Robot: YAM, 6 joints.
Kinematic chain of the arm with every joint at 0, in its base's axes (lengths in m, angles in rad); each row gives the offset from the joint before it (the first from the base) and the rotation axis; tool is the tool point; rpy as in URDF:
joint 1: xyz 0 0 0.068 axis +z
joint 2: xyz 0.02 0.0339 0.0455 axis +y
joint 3: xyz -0.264 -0.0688 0 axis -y
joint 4: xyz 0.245 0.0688 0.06 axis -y
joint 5: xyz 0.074 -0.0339 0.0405 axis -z
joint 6: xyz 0.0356 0 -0.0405 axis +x
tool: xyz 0 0 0 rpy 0 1.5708 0
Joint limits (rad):
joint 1: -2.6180..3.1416
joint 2: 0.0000..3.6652
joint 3: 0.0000..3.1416
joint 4: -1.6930..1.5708
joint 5: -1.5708..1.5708
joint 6: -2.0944..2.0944
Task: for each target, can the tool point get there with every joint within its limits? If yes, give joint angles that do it. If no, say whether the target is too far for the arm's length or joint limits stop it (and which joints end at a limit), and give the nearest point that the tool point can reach.
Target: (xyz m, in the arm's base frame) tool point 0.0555 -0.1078 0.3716
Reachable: yes | joints -0.8205 0.8521 1.1474 -1.2077 1.1777 0.6824
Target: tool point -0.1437 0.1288 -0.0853
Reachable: yes | joints 2.5709 2.7390 0.9467 -0.7740 1.0429 -0.2921
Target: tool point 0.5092 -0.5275 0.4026
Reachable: no: too far | nearest point 0.4167 -0.4317 0.3486 | short by 0.144 m
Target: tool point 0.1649 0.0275 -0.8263
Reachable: no: too far | nearest point 0.2094 0.0349 -0.3785 | short by 0.450 m
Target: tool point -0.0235 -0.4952 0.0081
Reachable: yes | joints -1.5498 2.6446 1.7067 -0.0142 1.2571 1.6420
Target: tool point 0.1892 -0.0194 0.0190
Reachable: yes | joints 0.0106 1.8982 0.3075 0.3068 0.6435 1.4737
